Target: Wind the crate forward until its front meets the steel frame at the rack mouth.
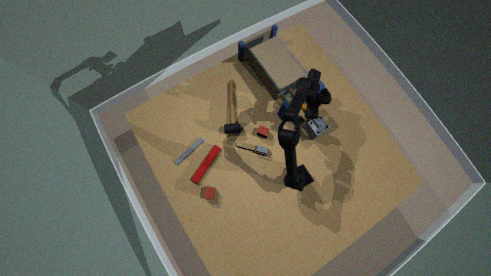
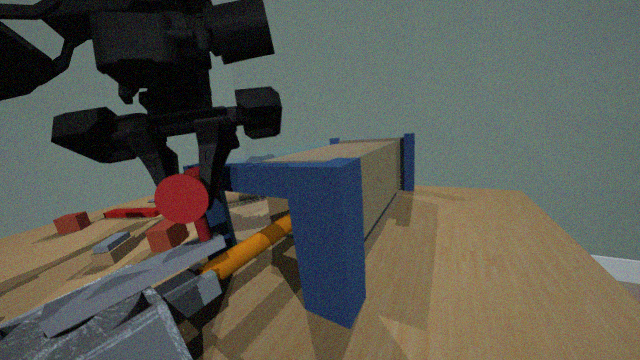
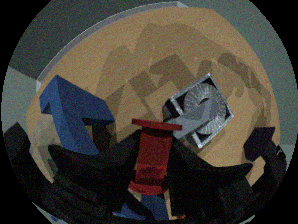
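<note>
My gripper tip is now 7 cm short of the blue frame, 3 cm above it and 2 cm to the right of it. The rest, counted from my gripper tip: red grip (1 cm to the left, 1 cm ahead); then brush-like tool (38 cm to the left, 12 cm below, 3 cm behind); then grey winch (11 cm behind, 10 cm below).
</note>
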